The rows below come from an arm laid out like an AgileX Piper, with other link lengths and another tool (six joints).
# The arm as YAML. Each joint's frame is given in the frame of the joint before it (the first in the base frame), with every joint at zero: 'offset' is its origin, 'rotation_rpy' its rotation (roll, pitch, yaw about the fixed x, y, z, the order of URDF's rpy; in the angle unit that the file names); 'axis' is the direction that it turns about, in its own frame. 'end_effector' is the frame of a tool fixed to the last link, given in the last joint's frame.
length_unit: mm
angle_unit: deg
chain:
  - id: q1
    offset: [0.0, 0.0, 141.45]
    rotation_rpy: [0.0, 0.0, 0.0]
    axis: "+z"
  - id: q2
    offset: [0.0, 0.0, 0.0]
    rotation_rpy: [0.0, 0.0, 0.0]
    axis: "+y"
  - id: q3
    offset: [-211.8, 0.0, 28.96]
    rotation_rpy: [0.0, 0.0, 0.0]
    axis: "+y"
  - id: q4
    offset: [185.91, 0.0, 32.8]
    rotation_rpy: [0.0, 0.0, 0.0]
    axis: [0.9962, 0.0, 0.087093]
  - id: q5
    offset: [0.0, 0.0, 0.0]
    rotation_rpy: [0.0, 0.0, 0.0]
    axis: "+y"
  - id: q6
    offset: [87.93, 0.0, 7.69]
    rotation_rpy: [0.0, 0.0, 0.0]
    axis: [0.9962, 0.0, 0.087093]
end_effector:
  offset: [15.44, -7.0, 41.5]
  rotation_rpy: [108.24, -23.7, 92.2]
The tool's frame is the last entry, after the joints.
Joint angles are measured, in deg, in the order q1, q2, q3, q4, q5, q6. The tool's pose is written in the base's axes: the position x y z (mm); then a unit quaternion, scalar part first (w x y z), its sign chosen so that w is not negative. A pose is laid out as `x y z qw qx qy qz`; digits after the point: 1 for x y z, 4 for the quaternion.
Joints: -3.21 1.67 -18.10 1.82 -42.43 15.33
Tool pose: -28.4 -18.9 372.5 0.3820 0.2969 0.2567 0.8367
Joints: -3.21 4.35 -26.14 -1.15 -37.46 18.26
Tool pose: -35.3 -15.3 398.3 0.3758 0.2864 0.2700 0.8390
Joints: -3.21 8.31 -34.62 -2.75 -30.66 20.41
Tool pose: -35.1 -14.5 424.4 0.3638 0.3006 0.2812 0.8356
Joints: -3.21 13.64 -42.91 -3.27 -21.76 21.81
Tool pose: -23.1 -16.0 448.2 0.3427 0.3448 0.2946 0.8227
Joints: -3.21 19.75 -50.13 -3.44 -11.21 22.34
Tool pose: 1.3 -18.5 465.1 0.3155 0.4146 0.3134 0.7939
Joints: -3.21 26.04 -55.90 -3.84 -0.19 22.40
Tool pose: 33.5 -21.3 472.3 0.2851 0.4962 0.3354 0.7484
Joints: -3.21 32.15 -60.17 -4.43 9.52 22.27
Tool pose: 67.3 -24.1 470.6 0.2544 0.5727 0.3552 0.6936
